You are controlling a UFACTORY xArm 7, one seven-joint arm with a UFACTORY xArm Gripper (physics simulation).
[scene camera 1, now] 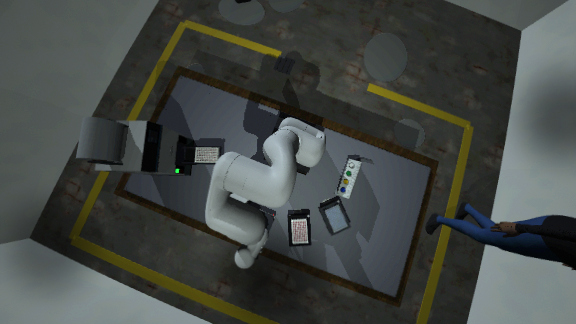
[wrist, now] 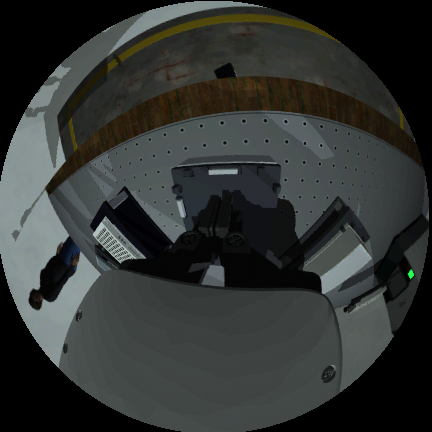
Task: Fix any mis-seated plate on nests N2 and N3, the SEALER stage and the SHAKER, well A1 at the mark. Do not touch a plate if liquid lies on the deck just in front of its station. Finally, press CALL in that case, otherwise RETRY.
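Places are measured from the arm's base along level axes (x ahead, y left, z up), in metres.
Where they show: gripper, between the fingertips: (wrist: 223,210).
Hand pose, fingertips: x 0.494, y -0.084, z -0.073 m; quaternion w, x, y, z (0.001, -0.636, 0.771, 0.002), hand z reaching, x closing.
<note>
Each offset is from my fingertips to the top centre of the thing. "spot": to the spot under its first point.
My gripper (wrist: 223,210) is shut and empty, over a dark flat station @(spot: 0.010 m ahead, 0.025 m right, 0.024 m down) (wrist: 250,182) with two small white strips and no plate visible on it. A pale plate @(0.054 m back, 0.217 m left, 0.006 m down) (wrist: 117,241) (scene camera 1: 300,231) sits in a black nest at left in the wrist view; its wells look red in the scene view. A bluish plate @(0.158 m back, 0.403 m left, 0.013 m down) (scene camera 1: 335,218) lies in another black nest. A whitish plate @(0.357 m back, 0.360 m right, 0.037 m up) (scene camera 1: 206,155) is on the black stage of the large machine. A button panel @(0.389 m back, 0.451 m left, 0.005 m up) (scene camera 1: 349,176) has white, green, yellow and blue buttons. Station names, A1 marks and any liquid cannot be made out.
The large machine @(0.309 m back, 0.618 m right, 0.378 m up) (scene camera 1: 135,145) with a green light stands at the left. A grey-white block-like unit @(0.152 m back, 0.154 m right, 0.000 m up) (wrist: 340,255) is right of my gripper. A dark object (wrist: 225,70) shows beyond the wooden table edge (wrist: 240,92). A person (scene camera 1: 525,235) is at the right. The arm covers the table's middle.
</note>
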